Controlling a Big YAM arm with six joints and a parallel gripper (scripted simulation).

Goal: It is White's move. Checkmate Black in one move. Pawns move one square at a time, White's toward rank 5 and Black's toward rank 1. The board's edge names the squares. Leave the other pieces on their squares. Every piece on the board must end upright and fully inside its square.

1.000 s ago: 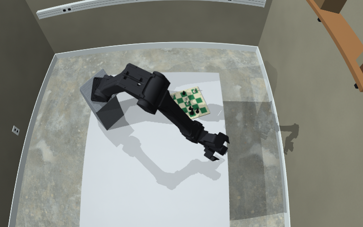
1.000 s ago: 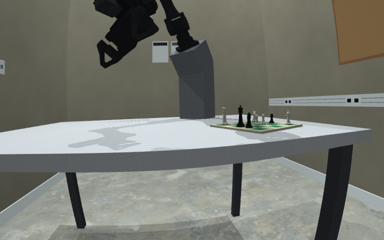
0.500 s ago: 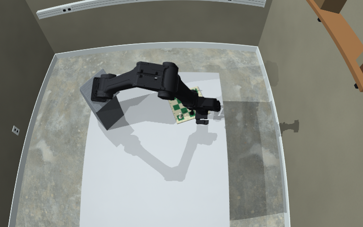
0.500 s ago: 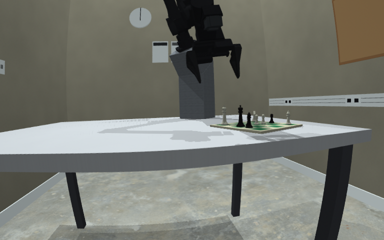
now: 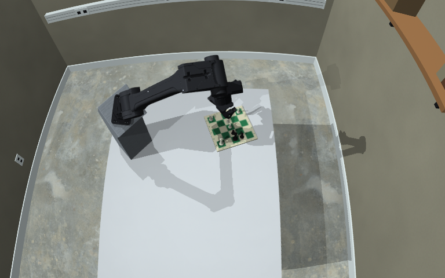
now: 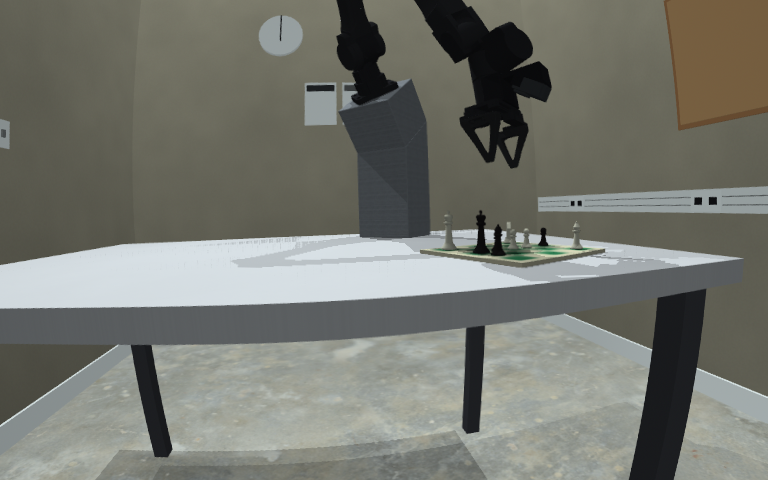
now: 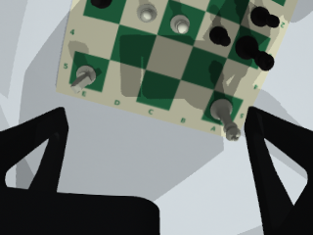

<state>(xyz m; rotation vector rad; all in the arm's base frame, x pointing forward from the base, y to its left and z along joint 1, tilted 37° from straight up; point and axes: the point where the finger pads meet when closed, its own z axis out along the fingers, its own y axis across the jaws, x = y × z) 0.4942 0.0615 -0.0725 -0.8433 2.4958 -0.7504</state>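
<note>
My gripper is now 50 mm past the white chess piece, 50 mm to the right of it and 130 mm above it. Also, from my hand: black king: 50 mm ahead, 80 mm to the right, 120 mm below; then black bishop: 90 mm ahead, 70 mm to the right, 130 mm below; then green-and-cream chessboard: 40 mm ahead, 10 mm to the right, 150 mm below.
</note>
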